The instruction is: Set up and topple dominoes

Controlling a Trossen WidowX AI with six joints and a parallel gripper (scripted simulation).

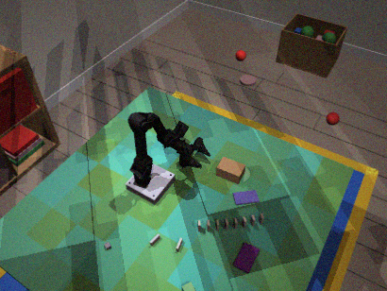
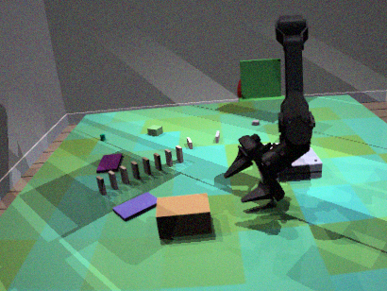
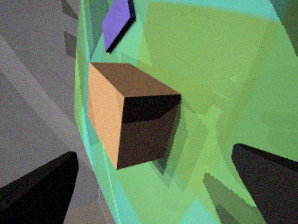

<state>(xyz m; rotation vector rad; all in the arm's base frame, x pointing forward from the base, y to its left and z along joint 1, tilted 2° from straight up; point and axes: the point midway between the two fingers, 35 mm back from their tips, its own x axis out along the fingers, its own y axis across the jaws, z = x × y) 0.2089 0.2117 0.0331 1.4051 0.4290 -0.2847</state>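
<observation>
My gripper tip is now 120 mm short of the orange box, 20 mm to the right of it and 40 mm above it. Also, from my gripper tip: green block: 160 mm ahead, 600 mm to the right, 50 mm below; purple slab: 240 mm ahead, 90 mm to the right, 60 mm below; small grey cube: 230 mm behind, 550 mm to the right, 60 mm below.
</observation>
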